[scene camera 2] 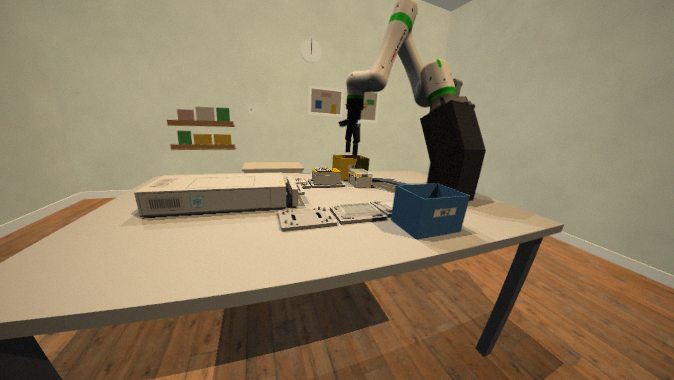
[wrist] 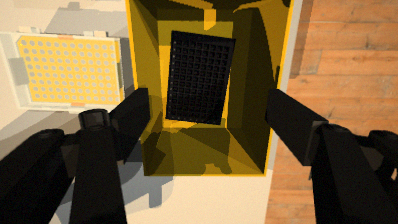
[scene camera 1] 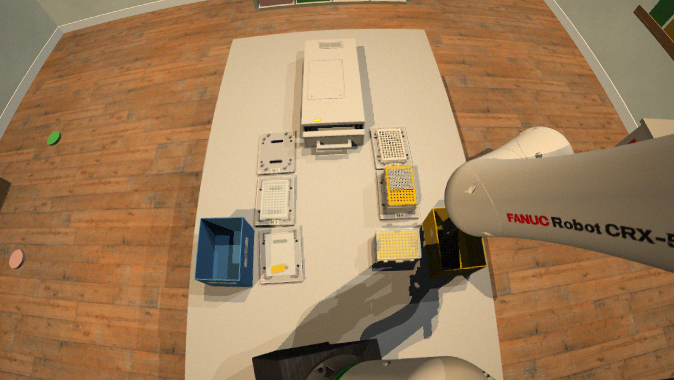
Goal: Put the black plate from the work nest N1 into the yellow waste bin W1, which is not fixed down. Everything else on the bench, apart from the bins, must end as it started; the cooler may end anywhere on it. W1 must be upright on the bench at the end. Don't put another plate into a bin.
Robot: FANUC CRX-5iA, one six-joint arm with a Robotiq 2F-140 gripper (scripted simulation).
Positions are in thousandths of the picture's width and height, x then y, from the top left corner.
A beige device shows in scene camera 2 (309,509) and in scene camera 1 (493,280); in the wrist view it is out of frame. A blue bin shows in scene camera 2 (627,554) and in scene camera 1 (326,649); in the wrist view it is out of frame.
